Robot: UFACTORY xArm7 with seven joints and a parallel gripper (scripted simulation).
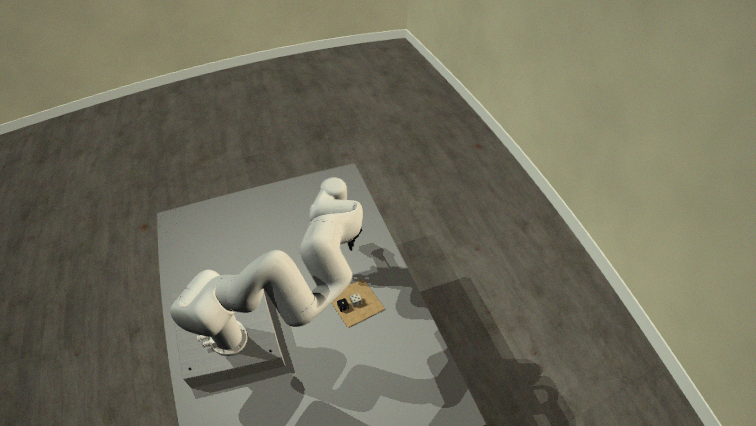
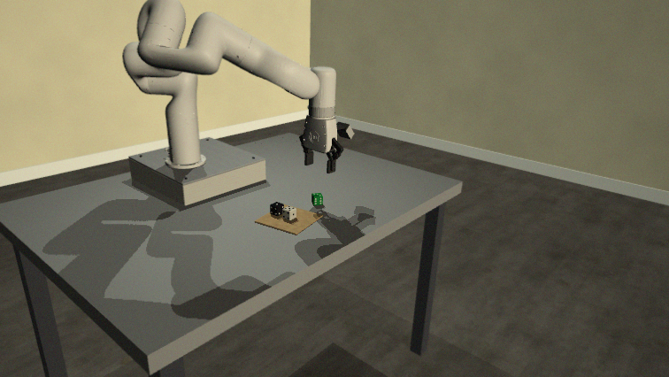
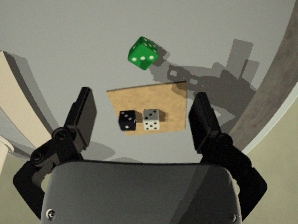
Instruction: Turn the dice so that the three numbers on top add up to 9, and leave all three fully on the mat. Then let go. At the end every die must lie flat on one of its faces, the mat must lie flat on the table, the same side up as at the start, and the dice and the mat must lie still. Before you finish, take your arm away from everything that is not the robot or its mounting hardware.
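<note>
Now: hand 11 cm above the green die and 1 cm to the left of it. Also, from my hand: black die: 14 cm to the right, 11 cm below, 4 cm behind; then white die: 14 cm to the right, 11 cm below; then tan mat: 14 cm to the right, 12 cm below.
</note>
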